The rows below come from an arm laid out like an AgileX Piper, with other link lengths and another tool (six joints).
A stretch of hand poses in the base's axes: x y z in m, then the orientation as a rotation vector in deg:
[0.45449 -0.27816 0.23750 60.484 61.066 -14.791]
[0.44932 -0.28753 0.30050 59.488 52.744 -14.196]
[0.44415 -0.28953 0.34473 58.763 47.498 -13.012]
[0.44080 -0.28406 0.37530 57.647 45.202 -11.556]
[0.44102 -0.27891 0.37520 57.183 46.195 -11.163]
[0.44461 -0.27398 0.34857 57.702 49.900 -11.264]
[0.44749 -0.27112 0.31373 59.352 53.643 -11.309]
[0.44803 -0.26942 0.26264 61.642 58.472 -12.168]
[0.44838 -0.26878 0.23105 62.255 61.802 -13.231]
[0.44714 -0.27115 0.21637 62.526 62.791 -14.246]
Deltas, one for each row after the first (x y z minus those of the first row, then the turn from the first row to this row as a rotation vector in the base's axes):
[-0.00517 -0.00937 0.06300 -2.790 -7.208 -2.458]
[-0.01034 -0.01137 0.10723 -4.233 -12.153 -3.474]
[-0.01369 -0.00590 0.13780 -5.130 -14.836 -2.905]
[-0.01347 -0.00075 0.13770 -5.115 -14.240 -1.994]
[-0.00988 0.00418 0.11107 -3.802 -11.089 -0.777]
[-0.00700 0.00704 0.07623 -1.493 -7.856 -0.080]
[-0.00646 0.00874 0.02514 1.310 -3.303 0.170]
[-0.00611 0.00938 -0.00645 2.277 -0.016 0.478]
[-0.00735 0.00701 -0.02113 2.363 1.293 0.061]

